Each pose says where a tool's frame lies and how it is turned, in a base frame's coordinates. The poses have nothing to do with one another.
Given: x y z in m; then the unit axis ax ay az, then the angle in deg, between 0 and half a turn.
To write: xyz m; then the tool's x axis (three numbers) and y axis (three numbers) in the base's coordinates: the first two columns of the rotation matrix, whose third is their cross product. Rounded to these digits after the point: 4 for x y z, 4 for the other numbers.
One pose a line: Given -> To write
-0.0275 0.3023 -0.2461 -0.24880 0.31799 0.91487 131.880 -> -0.0275 0.3023 -0.2461 -0.5643 0.5492 -0.6163 -0.8131 -0.4990 0.2999
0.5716 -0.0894 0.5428 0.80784 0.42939 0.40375 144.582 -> 0.5716 -0.0894 0.5428 0.3695 0.8636 0.3431 0.3956 -0.4803 0.7828
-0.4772 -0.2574 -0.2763 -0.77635 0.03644 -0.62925 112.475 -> -0.4772 -0.2574 -0.2763 0.4508 -0.6206 0.6416 0.5424 -0.3804 -0.7491
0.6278 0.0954 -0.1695 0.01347 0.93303 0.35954 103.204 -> 0.6278 0.0954 -0.1695 -0.2282 0.3655 -0.9024 -0.3346 0.8410 0.4252
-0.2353 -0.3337 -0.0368 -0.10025 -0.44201 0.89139 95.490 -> -0.2353 -0.3337 -0.0368 -0.0847 0.9359 0.3421 -0.8388 0.1184 -0.5315
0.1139 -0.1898 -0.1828 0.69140 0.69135 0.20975 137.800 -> 0.1139 -0.1898 -0.1828 0.0914 0.9730 -0.2119 0.6912 0.0912 0.7169
